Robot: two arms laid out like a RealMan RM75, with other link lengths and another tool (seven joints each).
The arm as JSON. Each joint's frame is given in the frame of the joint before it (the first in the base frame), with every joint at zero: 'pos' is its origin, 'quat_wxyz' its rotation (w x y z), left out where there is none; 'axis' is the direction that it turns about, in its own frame. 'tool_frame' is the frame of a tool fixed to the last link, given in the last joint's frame.
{
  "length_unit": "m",
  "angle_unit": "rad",
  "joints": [
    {
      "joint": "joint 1",
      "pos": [
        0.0,
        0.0,
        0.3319
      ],
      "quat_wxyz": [
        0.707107,
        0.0,
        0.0,
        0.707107
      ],
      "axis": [
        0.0,
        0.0,
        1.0
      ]
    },
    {
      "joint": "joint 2",
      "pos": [
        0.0,
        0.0,
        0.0
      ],
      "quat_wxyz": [
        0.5,
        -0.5,
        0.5,
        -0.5
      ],
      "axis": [
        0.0,
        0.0,
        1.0
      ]
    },
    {
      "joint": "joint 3",
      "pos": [
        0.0,
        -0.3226,
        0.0
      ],
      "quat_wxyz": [
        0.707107,
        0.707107,
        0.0,
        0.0
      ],
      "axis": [
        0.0,
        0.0,
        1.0
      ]
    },
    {
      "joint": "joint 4",
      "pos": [
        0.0,
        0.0,
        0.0
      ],
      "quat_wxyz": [
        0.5,
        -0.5,
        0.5,
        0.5
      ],
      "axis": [
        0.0,
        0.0,
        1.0
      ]
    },
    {
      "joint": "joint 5",
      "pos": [
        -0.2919,
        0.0,
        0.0
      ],
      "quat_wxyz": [
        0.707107,
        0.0,
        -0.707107,
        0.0
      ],
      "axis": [
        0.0,
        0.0,
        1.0
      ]
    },
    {
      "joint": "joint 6",
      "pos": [
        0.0,
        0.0,
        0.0
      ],
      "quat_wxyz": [
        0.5,
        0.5,
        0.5,
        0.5
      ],
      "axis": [
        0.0,
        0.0,
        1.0
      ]
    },
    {
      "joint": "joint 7",
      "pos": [
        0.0,
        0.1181,
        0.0
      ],
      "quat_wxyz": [
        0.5,
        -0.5,
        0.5,
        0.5
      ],
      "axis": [
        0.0,
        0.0,
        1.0
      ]
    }
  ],
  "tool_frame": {
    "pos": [
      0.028,
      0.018,
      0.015
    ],
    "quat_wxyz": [
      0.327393,
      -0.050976,
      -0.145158,
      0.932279
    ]
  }
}
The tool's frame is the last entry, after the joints.
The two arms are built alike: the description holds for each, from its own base.
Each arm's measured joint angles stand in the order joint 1, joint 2, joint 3, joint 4, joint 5, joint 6, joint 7.
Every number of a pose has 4 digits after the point. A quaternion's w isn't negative.
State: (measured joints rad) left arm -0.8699 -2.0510 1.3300 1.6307 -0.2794 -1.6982 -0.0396; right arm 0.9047 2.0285 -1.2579 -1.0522 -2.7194 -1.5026 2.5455
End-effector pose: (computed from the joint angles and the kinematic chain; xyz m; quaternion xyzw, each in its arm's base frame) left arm -0.0473 0.5104 0.1830 -0.9559 -0.0653 0.2370 0.1607; right arm 0.1848 0.5479 0.1050 -0.7175 0.6746 0.0042 0.1735
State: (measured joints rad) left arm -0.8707 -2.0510 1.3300 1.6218 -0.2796 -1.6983 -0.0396; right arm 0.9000 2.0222 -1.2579 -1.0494 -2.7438 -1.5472 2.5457
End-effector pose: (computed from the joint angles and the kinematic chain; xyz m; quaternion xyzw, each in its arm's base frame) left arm -0.0491 0.5114 0.1816 -0.9558 -0.0680 0.2385 0.1579; right arm 0.1931 0.5430 0.1101 -0.7080 0.6832 -0.0203 0.1776
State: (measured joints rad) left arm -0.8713 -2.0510 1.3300 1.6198 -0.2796 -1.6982 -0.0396; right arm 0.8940 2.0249 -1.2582 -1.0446 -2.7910 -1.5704 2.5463
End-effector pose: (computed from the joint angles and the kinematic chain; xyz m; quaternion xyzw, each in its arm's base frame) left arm -0.0493 0.5117 0.1812 -0.9558 -0.0683 0.2388 0.1573; right arm 0.2021 0.5392 0.1128 -0.6993 0.6875 -0.0429 0.1912
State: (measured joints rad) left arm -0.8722 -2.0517 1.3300 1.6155 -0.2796 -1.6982 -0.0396; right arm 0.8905 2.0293 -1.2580 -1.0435 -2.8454 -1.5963 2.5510
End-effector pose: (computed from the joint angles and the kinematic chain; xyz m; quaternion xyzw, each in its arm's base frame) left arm -0.0499 0.5122 0.1802 -0.9559 -0.0693 0.2392 0.1558; right arm 0.2089 0.5353 0.1163 -0.6894 0.6909 -0.0657 0.2075
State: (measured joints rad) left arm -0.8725 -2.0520 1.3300 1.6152 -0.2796 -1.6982 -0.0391; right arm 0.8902 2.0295 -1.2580 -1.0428 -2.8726 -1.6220 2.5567
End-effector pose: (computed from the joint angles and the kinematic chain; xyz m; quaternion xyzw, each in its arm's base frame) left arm -0.0497 0.5122 0.1800 -0.9559 -0.0691 0.2393 0.1556; right arm 0.2122 0.5323 0.1192 -0.6812 0.6953 -0.0811 0.2145
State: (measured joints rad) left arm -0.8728 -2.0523 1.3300 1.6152 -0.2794 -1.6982 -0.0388; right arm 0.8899 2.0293 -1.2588 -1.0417 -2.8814 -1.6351 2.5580
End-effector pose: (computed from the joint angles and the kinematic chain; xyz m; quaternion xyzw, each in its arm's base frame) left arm -0.0496 0.5122 0.1799 -0.9559 -0.0688 0.2393 0.1555; right arm 0.2137 0.5306 0.1201 -0.6776 0.6975 -0.0885 0.2159
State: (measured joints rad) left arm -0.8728 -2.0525 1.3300 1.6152 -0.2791 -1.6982 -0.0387; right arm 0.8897 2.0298 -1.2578 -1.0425 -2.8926 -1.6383 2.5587
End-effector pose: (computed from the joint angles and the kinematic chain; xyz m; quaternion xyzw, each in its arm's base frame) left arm -0.0496 0.5122 0.1799 -0.9559 -0.0688 0.2394 0.1555; right arm 0.2145 0.5303 0.1214 -0.6759 0.6974 -0.0916 0.2199
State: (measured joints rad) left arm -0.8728 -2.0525 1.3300 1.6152 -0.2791 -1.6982 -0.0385; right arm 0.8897 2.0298 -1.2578 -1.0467 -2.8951 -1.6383 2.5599
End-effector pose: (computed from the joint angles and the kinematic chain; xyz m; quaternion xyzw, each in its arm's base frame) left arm -0.0496 0.5122 0.1799 -0.9559 -0.0687 0.2394 0.1555; right arm 0.2135 0.5306 0.1223 -0.6764 0.6965 -0.0906 0.2219
